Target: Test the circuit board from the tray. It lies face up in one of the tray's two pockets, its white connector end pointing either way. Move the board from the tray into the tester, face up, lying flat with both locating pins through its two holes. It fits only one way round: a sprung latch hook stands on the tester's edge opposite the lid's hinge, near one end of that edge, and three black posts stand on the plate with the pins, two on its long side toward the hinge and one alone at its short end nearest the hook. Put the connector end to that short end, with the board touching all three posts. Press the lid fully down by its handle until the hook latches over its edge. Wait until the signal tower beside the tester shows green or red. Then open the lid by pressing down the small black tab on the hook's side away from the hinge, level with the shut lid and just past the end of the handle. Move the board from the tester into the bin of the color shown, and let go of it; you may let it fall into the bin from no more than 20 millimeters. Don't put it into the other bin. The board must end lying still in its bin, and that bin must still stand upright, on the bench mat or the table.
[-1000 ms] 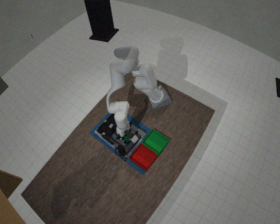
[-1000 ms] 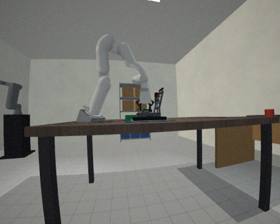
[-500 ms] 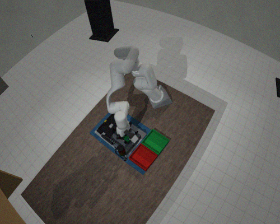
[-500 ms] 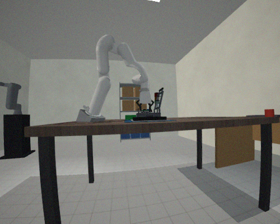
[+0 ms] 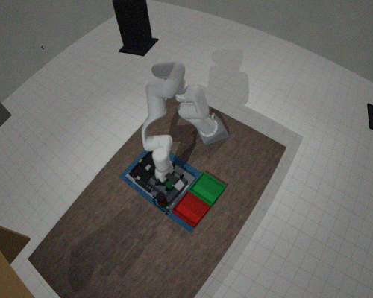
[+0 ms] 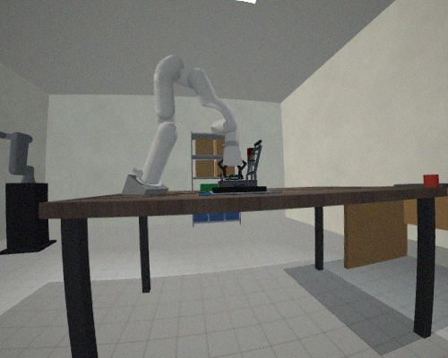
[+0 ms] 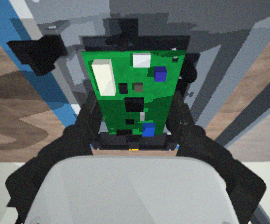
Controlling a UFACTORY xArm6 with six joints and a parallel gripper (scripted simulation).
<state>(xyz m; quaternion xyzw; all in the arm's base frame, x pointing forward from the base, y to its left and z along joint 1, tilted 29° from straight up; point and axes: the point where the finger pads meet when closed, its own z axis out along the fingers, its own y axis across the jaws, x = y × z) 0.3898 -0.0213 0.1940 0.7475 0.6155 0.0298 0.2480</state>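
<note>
Now: hand right at the green circuit board. Also, from my hand: tester lid 120 mm ahead, 100 mm above, 30 mm to the right; then tester plate 20 mm below, 10 mm ahead; then black latch block 70 mm to the left, 40 mm behind.
</note>
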